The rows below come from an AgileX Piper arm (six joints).
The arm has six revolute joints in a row. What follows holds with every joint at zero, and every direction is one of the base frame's.
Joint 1 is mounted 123 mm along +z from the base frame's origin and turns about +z.
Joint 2 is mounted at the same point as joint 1 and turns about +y.
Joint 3 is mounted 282.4 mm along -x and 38.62 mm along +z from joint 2 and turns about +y.
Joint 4 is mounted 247.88 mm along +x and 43.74 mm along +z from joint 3 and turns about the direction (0.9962, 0, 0.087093).
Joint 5 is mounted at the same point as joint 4 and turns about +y.
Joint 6 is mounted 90.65 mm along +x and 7.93 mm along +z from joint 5 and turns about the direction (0.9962, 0, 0.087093).
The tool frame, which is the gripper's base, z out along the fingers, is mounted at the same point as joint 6; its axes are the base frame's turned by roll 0, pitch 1.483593 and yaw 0 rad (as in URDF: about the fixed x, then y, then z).
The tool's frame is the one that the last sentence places.
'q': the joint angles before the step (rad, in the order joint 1, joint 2, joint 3, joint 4, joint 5, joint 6). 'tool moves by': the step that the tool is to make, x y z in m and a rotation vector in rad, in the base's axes. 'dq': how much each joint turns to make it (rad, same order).
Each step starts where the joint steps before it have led.
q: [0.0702, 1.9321, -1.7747, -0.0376, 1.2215, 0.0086]
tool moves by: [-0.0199, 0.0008, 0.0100, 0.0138, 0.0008, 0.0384]
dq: [0.0001, -0.0778, 0.0770, 0.0254, -0.0003, -0.0417]
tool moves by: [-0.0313, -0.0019, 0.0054, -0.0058, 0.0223, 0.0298]
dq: [-0.0001, -0.1106, 0.1315, 0.0041, 0.0014, -0.0314]
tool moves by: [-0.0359, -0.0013, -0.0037, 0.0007, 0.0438, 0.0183]
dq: [0.0016, -0.1152, 0.1586, 0.0081, 0.0001, -0.0181]
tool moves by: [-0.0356, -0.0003, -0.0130, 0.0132, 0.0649, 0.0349]
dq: [0.0003, -0.1012, 0.1652, 0.0253, 0.0002, -0.0394]
